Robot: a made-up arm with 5 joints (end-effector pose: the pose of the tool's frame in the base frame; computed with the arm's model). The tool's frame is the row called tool.
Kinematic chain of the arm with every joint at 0, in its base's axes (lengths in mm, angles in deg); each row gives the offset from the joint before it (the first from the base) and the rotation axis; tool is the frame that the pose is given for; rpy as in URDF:
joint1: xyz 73.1 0 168.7 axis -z
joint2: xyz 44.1 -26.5 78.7 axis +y
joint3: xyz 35.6 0 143 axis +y
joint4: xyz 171.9 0 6.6 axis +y
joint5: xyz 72.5 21.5 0 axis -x
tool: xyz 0 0 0 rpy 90 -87.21 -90
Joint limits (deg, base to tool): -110..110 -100..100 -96.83..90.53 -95..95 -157.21..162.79
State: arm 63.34 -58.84 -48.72 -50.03 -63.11
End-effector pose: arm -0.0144 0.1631 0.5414 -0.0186 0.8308 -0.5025 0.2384
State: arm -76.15 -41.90 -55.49 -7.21 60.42
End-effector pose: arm 0.0608 -0.0709 0.6174 -0.1596 0.9790 0.1169 0.0499
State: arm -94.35 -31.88 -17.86 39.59 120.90
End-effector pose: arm 0.0647 0.1761 0.5359 0.1579 0.7505 -0.6162 0.1794
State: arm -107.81 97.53 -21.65 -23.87 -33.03
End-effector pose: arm -0.0060 0.2626 -0.0289 0.3092 -0.1016 0.5557 0.7650
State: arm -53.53 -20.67 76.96 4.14 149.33
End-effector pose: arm 0.1744 0.1286 0.1914 0.1851 0.1756 -0.9521 0.1685
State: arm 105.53 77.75 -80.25 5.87 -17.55
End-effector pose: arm -0.0482 -0.4180 0.2528 -0.4643 -0.5050 -0.6479 0.3311
